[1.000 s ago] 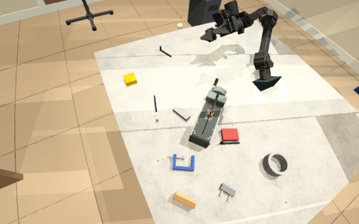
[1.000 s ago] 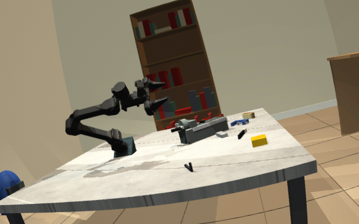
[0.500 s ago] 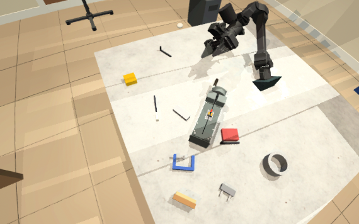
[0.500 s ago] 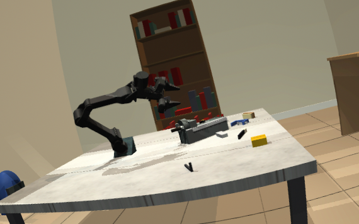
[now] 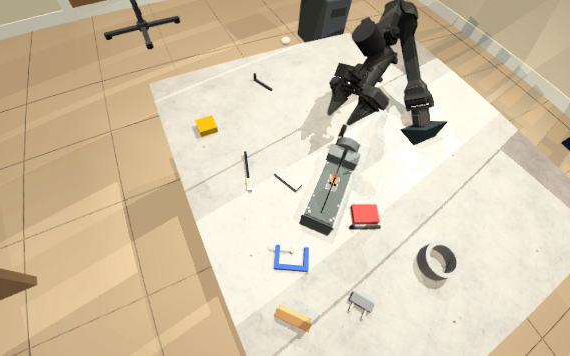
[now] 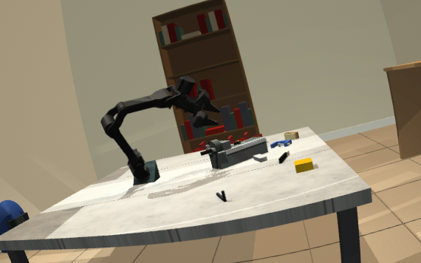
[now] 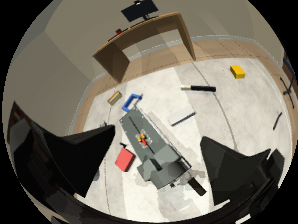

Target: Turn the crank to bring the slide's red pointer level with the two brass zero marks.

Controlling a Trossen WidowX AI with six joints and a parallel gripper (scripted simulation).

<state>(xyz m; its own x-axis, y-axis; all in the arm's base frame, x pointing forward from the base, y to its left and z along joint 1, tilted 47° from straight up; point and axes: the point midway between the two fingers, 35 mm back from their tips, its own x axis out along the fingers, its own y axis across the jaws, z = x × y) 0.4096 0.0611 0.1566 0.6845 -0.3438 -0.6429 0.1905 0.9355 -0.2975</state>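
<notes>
My gripper tip is now 8 cm past the crank handle, 3 cm to the left of it and 13 cm above it. The rest, counted from my gripper tip: grey block: 13 cm ahead, 21 cm below; red pointer: 4 cm ahead, 9 cm to the left, 13 cm below; red block: 21 cm to the left, 20 cm below.
</notes>
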